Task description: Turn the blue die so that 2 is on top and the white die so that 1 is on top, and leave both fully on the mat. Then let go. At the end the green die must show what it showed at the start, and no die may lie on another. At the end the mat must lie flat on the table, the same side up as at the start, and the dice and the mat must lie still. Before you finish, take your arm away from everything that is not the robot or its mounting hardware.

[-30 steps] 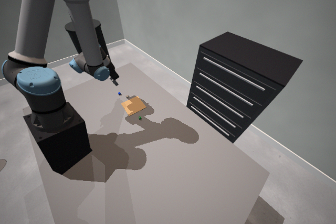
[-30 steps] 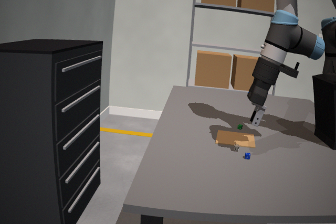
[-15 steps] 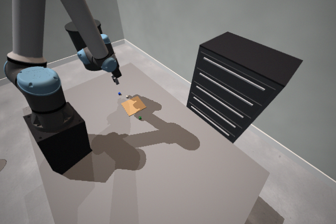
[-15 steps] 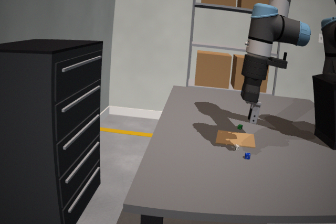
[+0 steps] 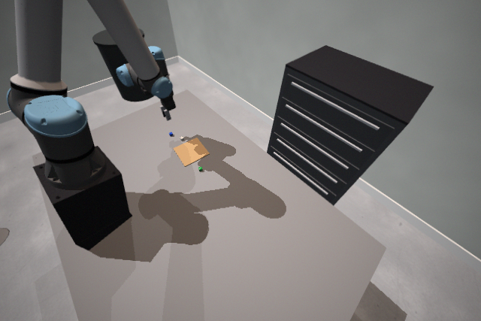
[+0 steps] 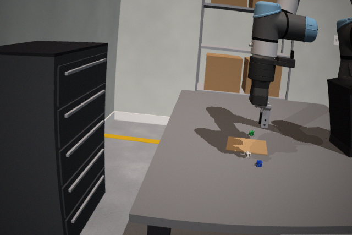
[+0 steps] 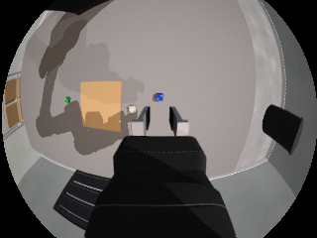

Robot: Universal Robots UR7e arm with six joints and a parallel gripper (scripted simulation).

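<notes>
Right now my hand is 130 mm above the blue die and 10 mm past it. Round my hand: orange mat 170 mm to the right, 140 mm below, 50 mm ahead; then green die 300 mm to the right, 130 mm below, 50 mm ahead; then white die 130 mm below, 60 mm to the right, 30 mm ahead.
</notes>
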